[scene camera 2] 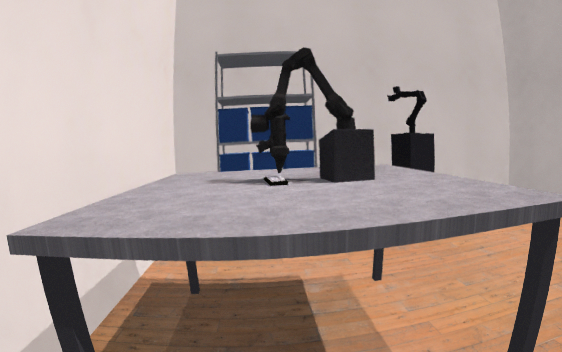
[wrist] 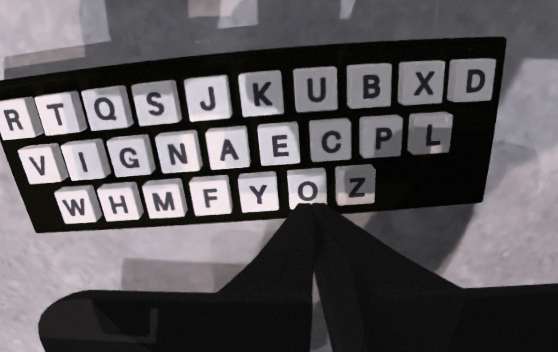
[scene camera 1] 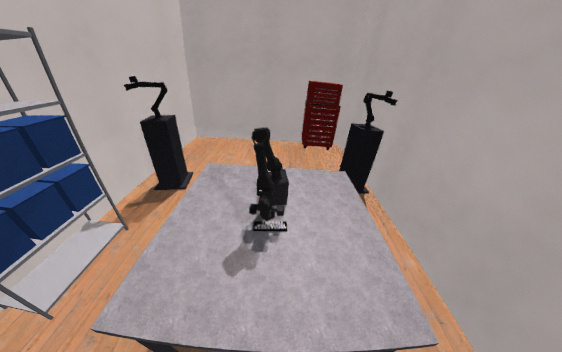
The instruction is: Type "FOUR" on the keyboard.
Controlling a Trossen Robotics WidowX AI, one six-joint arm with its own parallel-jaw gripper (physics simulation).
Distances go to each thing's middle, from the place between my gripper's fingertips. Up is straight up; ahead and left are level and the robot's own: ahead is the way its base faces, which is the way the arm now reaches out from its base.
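My hand: 20 mm to the right of the black keyboard (wrist: 362, 127), 20 mm short of it, 20 mm above it.
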